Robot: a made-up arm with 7 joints.
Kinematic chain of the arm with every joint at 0, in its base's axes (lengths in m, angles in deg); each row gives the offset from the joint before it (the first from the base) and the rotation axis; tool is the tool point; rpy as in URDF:
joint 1: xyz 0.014 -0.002 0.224 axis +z
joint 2: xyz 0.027 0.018 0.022 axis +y
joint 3: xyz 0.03 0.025 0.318 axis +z
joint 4: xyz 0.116 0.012 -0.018 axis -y
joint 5: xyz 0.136 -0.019 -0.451 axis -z
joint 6: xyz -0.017 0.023 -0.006 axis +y
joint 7: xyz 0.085 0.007 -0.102 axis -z
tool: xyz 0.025 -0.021 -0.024 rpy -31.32 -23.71 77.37
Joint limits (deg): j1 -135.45..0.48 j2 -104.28..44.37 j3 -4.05..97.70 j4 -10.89..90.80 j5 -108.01..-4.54 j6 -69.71..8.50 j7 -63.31..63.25
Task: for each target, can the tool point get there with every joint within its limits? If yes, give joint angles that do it. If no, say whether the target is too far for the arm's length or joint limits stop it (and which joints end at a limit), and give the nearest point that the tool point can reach.
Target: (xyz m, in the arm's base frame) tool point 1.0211 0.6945 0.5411
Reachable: no: too far | nearest point 0.7717 0.5215 0.4660 | short by 0.313 m
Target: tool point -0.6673 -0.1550 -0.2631
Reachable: no: joint limits stop it (at a limit: joint 1, joint 2, joint 3, joint 5, joint 6) | nearest point -0.4090 -0.4023 -0.2132 | short by 0.361 m
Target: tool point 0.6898 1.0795 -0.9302
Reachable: no: too far | nearest point 0.4414 0.6820 -0.0414 | short by 1.005 m
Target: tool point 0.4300 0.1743 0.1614
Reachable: yes | joints -19.39 -48.36 47.29 -0.08 -60.07 1.15 -53.45
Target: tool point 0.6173 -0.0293 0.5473
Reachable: yes | joints -100.84 -89.26 60.53 38.30 -14.37 -50.51 2.08
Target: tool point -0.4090 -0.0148 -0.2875
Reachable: no: joint limits stop it (at a limit: joint 1, joint 2, joint 3, joint 5, joint 6) | nearest point -0.2189 -0.2298 -0.2622 | short by 0.288 m
